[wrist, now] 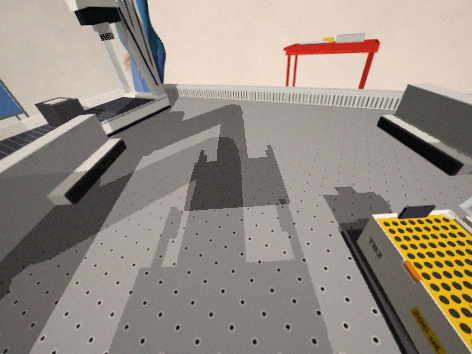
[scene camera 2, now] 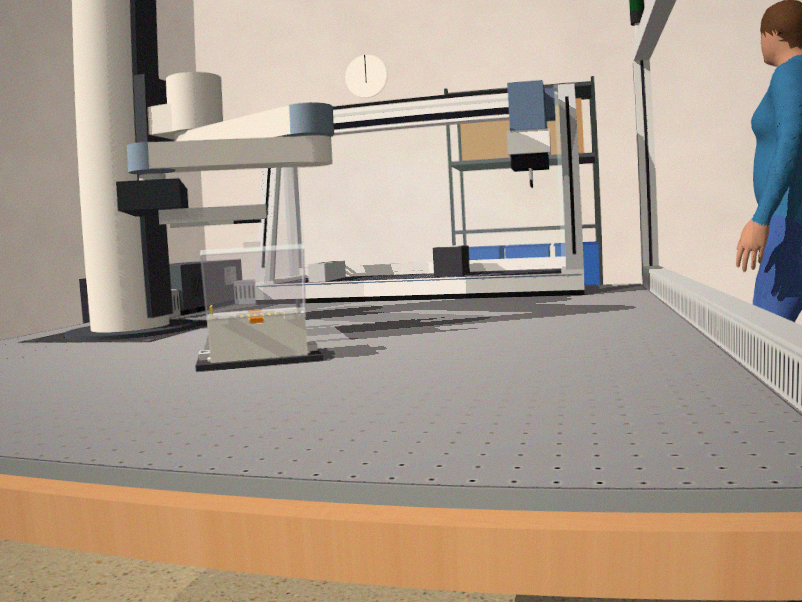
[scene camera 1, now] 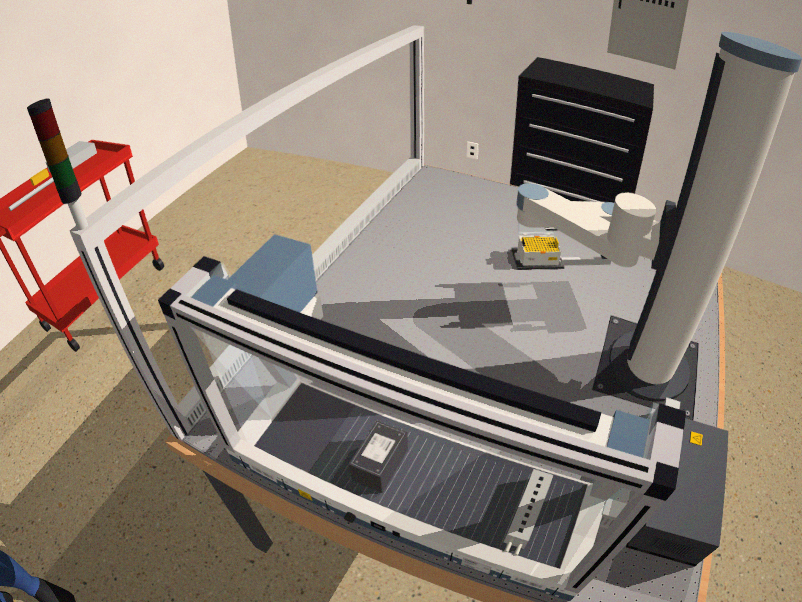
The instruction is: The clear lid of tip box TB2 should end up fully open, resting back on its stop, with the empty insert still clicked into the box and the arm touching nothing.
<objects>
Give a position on a black base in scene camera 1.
524, 260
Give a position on a black base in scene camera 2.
233, 344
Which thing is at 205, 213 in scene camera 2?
My gripper.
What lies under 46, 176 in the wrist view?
My gripper.
</objects>
